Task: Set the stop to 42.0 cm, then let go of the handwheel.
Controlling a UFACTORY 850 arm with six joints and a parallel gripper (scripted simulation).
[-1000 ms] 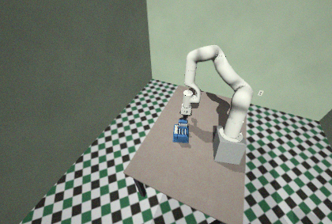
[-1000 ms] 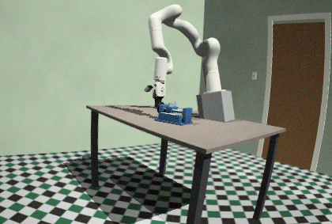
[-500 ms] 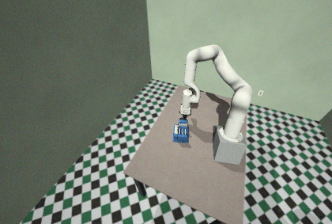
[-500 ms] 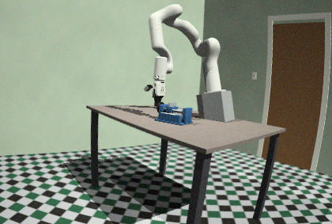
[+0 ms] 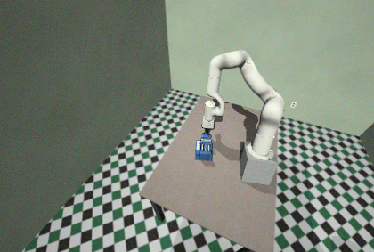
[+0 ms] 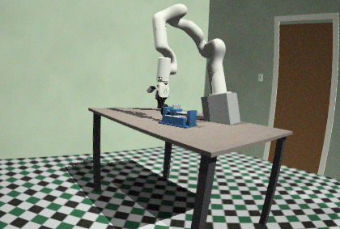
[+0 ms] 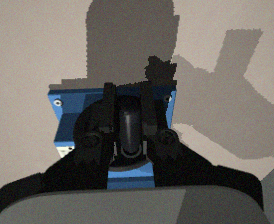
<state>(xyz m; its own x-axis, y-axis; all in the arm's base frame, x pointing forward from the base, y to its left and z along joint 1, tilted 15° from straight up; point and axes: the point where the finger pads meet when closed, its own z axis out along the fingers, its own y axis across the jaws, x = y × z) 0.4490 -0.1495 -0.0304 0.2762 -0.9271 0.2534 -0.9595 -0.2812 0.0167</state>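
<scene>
Now: the stop block 20 mm behind my hand, 130 mm to the left of it and 10 mm below it.
</scene>
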